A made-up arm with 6 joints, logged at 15 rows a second.
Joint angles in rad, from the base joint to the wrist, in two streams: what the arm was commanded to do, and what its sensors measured. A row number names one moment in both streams.
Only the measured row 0 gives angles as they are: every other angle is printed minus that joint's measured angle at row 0.
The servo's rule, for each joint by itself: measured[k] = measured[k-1] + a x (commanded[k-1-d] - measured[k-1]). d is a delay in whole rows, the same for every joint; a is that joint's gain. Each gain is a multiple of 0.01, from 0.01 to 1. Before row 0 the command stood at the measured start. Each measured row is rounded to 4 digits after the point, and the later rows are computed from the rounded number. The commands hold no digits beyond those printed.
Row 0, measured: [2.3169, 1.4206, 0.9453, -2.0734, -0.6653, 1.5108]
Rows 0 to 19, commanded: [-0.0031, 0.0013, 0.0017, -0.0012, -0.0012, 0.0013]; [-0.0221, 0.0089, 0.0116, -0.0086, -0.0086, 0.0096]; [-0.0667, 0.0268, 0.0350, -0.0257, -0.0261, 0.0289]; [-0.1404, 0.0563, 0.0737, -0.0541, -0.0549, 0.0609]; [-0.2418, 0.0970, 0.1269, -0.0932, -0.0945, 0.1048]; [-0.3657, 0.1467, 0.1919, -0.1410, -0.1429, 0.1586]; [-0.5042, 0.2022, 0.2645, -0.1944, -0.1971, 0.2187]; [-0.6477, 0.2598, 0.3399, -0.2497, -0.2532, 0.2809]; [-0.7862, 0.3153, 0.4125, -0.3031, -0.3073, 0.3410]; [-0.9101, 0.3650, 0.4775, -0.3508, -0.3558, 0.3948]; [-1.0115, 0.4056, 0.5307, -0.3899, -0.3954, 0.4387]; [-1.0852, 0.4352, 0.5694, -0.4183, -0.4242, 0.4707]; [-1.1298, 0.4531, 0.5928, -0.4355, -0.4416, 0.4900]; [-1.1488, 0.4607, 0.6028, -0.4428, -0.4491, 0.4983]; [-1.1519, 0.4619, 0.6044, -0.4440, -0.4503, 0.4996]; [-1.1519, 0.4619, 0.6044, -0.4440, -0.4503, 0.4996]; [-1.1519, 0.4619, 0.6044, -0.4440, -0.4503, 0.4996]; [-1.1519, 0.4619, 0.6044, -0.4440, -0.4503, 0.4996]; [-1.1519, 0.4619, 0.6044, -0.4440, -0.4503, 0.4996]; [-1.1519, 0.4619, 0.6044, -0.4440, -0.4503, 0.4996]
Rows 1 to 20, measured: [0.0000, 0.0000, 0.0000, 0.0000, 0.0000, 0.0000]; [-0.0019, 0.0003, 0.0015, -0.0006, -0.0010, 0.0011]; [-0.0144, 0.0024, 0.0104, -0.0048, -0.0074, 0.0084]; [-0.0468, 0.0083, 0.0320, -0.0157, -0.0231, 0.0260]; [-0.1048, 0.0198, 0.0687, -0.0357, -0.0498, 0.0560]; [-0.1897, 0.0383, 0.1199, -0.0656, -0.0873, 0.0980]; [-0.2988, 0.0643, 0.1833, -0.1048, -0.1340, 0.1501]; [-0.4261, 0.0974, 0.2548, -0.1514, -0.1870, 0.2091]; [-0.5635, 0.1364, 0.3297, -0.2025, -0.2426, 0.2708]; [-0.7016, 0.1793, 0.4026, -0.2548, -0.2969, 0.3312]; [-0.8309, 0.2239, 0.4685, -0.3047, -0.3464, 0.3859]; [-0.9429, 0.2675, 0.5232, -0.3490, -0.3876, 0.4313]; [-1.0311, 0.3077, 0.5639, -0.3850, -0.4183, 0.4652]; [-1.0923, 0.3426, 0.5893, -0.4113, -0.4379, 0.4865]; [-1.1273, 0.3709, 0.6012, -0.4277, -0.4473, 0.4966]; [-1.1426, 0.3927, 0.6040, -0.4362, -0.4498, 0.4992]; [-1.1484, 0.4093, 0.6044, -0.4403, -0.4502, 0.4995]; [-1.1506, 0.4219, 0.6044, -0.4422, -0.4503, 0.4996]; [-1.1514, 0.4315, 0.6044, -0.4431, -0.4503, 0.4996]; [-1.1517, 0.4388, 0.6044, -0.4436, -0.4503, 0.4996]
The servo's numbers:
d 1
a 0.62 0.24 0.88 0.52 0.84 0.86

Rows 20 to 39, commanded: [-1.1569, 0.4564, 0.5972, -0.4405, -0.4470, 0.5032]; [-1.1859, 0.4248, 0.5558, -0.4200, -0.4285, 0.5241]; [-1.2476, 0.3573, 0.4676, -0.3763, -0.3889, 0.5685]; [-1.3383, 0.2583, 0.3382, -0.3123, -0.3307, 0.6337]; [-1.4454, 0.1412, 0.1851, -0.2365, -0.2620, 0.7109]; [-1.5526, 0.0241, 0.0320, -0.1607, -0.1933, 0.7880]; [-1.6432, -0.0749, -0.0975, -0.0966, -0.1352, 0.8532]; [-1.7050, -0.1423, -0.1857, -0.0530, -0.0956, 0.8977]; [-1.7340, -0.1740, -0.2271, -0.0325, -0.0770, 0.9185]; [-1.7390, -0.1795, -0.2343, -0.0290, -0.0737, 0.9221]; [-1.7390, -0.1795, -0.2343, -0.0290, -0.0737, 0.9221]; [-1.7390, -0.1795, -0.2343, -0.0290, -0.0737, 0.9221]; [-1.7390, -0.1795, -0.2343, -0.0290, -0.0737, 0.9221]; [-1.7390, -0.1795, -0.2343, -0.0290, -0.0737, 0.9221]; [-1.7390, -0.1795, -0.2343, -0.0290, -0.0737, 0.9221]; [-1.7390, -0.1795, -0.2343, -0.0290, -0.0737, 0.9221]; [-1.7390, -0.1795, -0.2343, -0.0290, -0.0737, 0.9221]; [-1.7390, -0.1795, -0.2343, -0.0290, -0.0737, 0.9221]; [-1.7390, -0.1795, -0.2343, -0.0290, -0.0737, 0.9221]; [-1.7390, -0.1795, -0.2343, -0.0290, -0.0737, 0.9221]
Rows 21 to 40, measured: [-1.1518, 0.4443, 0.6044, -0.4438, -0.4503, 0.4996]; [-1.1550, 0.4472, 0.5981, -0.4421, -0.4475, 0.5027]; [-1.1742, 0.4418, 0.5609, -0.4306, -0.4315, 0.5211]; [-1.2197, 0.4215, 0.4788, -0.4024, -0.3957, 0.5619]; [-1.2932, 0.3823, 0.3551, -0.3555, -0.3411, 0.6236]; [-1.3876, 0.3244, 0.2055, -0.2936, -0.2747, 0.6987]; [-1.4899, 0.2523, 0.0528, -0.2245, -0.2063, 0.7755]; [-1.5849, 0.1738, -0.0795, -0.1580, -0.1466, 0.8423]; [-1.6594, 0.0979, -0.1730, -0.1034, -0.1038, 0.8899]; [-1.7057, 0.0326, -0.2206, -0.0665, -0.0813, 0.9145]; [-1.7263, -0.0183, -0.2327, -0.0470, -0.0749, 0.9210]; [-1.7342, -0.0570, -0.2341, -0.0376, -0.0739, 0.9219]; [-1.7372, -0.0864, -0.2343, -0.0331, -0.0737, 0.9221]; [-1.7383, -0.1087, -0.2343, -0.0310, -0.0737, 0.9221]; [-1.7387, -0.1257, -0.2343, -0.0300, -0.0737, 0.9221]; [-1.7389, -0.1386, -0.2343, -0.0295, -0.0737, 0.9221]; [-1.7390, -0.1484, -0.2343, -0.0292, -0.0737, 0.9221]; [-1.7390, -0.1559, -0.2343, -0.0291, -0.0737, 0.9221]; [-1.7390, -0.1616, -0.2343, -0.0290, -0.0737, 0.9221]; [-1.7390, -0.1659, -0.2343, -0.0290, -0.0737, 0.9221]
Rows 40 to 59, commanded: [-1.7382, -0.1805, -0.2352, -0.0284, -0.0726, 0.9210]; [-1.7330, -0.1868, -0.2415, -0.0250, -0.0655, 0.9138]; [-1.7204, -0.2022, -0.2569, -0.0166, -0.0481, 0.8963]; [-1.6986, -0.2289, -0.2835, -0.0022, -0.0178, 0.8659]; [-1.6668, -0.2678, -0.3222, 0.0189, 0.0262, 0.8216]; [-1.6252, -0.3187, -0.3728, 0.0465, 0.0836, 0.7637]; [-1.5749, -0.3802, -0.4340, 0.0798, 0.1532, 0.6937]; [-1.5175, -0.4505, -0.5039, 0.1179, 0.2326, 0.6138]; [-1.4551, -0.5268, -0.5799, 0.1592, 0.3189, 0.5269]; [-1.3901, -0.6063, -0.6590, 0.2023, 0.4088, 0.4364]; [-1.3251, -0.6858, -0.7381, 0.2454, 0.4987, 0.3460]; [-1.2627, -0.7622, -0.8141, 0.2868, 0.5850, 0.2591]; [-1.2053, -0.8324, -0.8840, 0.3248, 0.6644, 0.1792]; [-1.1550, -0.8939, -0.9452, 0.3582, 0.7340, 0.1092]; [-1.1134, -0.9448, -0.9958, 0.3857, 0.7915, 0.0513]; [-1.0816, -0.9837, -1.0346, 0.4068, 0.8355, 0.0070]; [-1.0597, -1.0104, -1.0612, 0.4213, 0.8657, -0.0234]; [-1.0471, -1.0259, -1.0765, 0.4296, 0.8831, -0.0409]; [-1.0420, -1.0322, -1.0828, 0.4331, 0.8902, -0.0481]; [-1.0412, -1.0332, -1.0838, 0.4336, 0.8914, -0.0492]
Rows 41 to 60, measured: [-1.7390, -0.1692, -0.2343, -0.0290, -0.0737, 0.9221]; [-1.7385, -0.1719, -0.2351, -0.0287, -0.0728, 0.9212]; [-1.7351, -0.1755, -0.2407, -0.0268, -0.0667, 0.9148]; [-1.7260, -0.1819, -0.2550, -0.0215, -0.0511, 0.8989]; [-1.7090, -0.1932, -0.2801, -0.0115, -0.0231, 0.8705]; [-1.6828, -0.2111, -0.3171, 0.0043, 0.0183, 0.8284]; [-1.6471, -0.2369, -0.3661, 0.0262, 0.0732, 0.7728]; [-1.6023, -0.2713, -0.4259, 0.0541, 0.1404, 0.7048]; [-1.5497, -0.3143, -0.4945, 0.0873, 0.2178, 0.6265]; [-1.4910, -0.3653, -0.5697, 0.1247, 0.3027, 0.5408]; [-1.4284, -0.4231, -0.6483, 0.1651, 0.3918, 0.4510]; [-1.3644, -0.4861, -0.7273, 0.2069, 0.4816, 0.3607]; [-1.3013, -0.5524, -0.8037, 0.2484, 0.5685, 0.2733]; [-1.2418, -0.6196, -0.8744, 0.2881, 0.6491, 0.1924]; [-1.1880, -0.6854, -0.9367, 0.3246, 0.7204, 0.1208]; [-1.1417, -0.7477, -0.9887, 0.3564, 0.7801, 0.0610]; [-1.1044, -0.8043, -1.0291, 0.3826, 0.8266, 0.0146]; [-1.0767, -0.8538, -1.0573, 0.4027, 0.8594, -0.0181]; [-1.0583, -0.8951, -1.0742, 0.4167, 0.8793, -0.0377]; [-1.0482, -0.9280, -1.0818, 0.4252, 0.8885, -0.0466]
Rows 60 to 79, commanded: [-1.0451, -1.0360, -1.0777, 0.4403, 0.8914, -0.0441]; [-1.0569, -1.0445, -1.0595, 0.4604, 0.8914, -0.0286]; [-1.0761, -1.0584, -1.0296, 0.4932, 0.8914, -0.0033]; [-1.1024, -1.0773, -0.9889, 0.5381, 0.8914, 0.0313]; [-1.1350, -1.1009, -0.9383, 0.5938, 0.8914, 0.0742]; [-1.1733, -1.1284, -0.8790, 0.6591, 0.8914, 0.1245]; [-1.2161, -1.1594, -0.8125, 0.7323, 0.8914, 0.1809]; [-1.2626, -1.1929, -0.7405, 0.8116, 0.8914, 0.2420]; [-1.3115, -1.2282, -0.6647, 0.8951, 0.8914, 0.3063]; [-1.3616, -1.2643, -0.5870, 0.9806, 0.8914, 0.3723]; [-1.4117, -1.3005, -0.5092, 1.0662, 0.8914, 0.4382]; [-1.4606, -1.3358, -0.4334, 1.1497, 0.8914, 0.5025]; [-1.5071, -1.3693, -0.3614, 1.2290, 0.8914, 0.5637]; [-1.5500, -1.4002, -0.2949, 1.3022, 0.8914, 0.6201]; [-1.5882, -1.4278, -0.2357, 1.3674, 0.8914, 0.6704]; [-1.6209, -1.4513, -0.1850, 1.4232, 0.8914, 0.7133]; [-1.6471, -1.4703, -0.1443, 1.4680, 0.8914, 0.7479]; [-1.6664, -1.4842, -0.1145, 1.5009, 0.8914, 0.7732]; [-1.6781, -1.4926, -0.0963, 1.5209, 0.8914, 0.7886]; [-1.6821, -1.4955, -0.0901, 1.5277, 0.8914, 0.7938]
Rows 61 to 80, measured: [-1.0439, -0.9532, -1.0836, 0.4296, 0.8909, -0.0488]; [-1.0446, -0.9731, -1.0784, 0.4352, 0.8913, -0.0448]; [-1.0522, -0.9902, -1.0618, 0.4483, 0.8914, -0.0309]; [-1.0670, -1.0066, -1.0335, 0.4716, 0.8914, -0.0072]; [-1.0889, -1.0236, -0.9943, 0.5062, 0.8914, 0.0259]; [-1.1175, -1.0422, -0.9450, 0.5518, 0.8914, 0.0674]; [-1.1521, -1.0629, -0.8869, 0.6076, 0.8914, 0.1165]; [-1.1918, -1.0861, -0.8214, 0.6724, 0.8914, 0.1719]; [-1.2357, -1.1117, -0.7502, 0.7448, 0.8914, 0.2322]; [-1.2827, -1.1397, -0.6750, 0.8230, 0.8914, 0.2959]; [-1.3316, -1.1696, -0.5976, 0.9050, 0.8914, 0.3616]; [-1.3813, -1.2010, -0.5198, 0.9888, 0.8914, 0.4275]; [-1.4305, -1.2334, -0.4438, 1.0725, 0.8914, 0.4920]; [-1.4780, -1.2660, -0.3713, 1.1539, 0.8914, 0.5537]; [-1.5226, -1.2982, -0.3041, 1.2310, 0.8914, 0.6108]; [-1.5633, -1.3293, -0.2439, 1.3019, 0.8914, 0.6621]; [-1.5990, -1.3586, -0.1921, 1.3650, 0.8914, 0.7061]; [-1.6288, -1.3854, -0.1500, 1.4186, 0.8914, 0.7420]; [-1.6521, -1.4091, -0.1188, 1.4614, 0.8914, 0.7688]; [-1.6682, -1.4291, -0.0990, 1.4923, 0.8914, 0.7858]
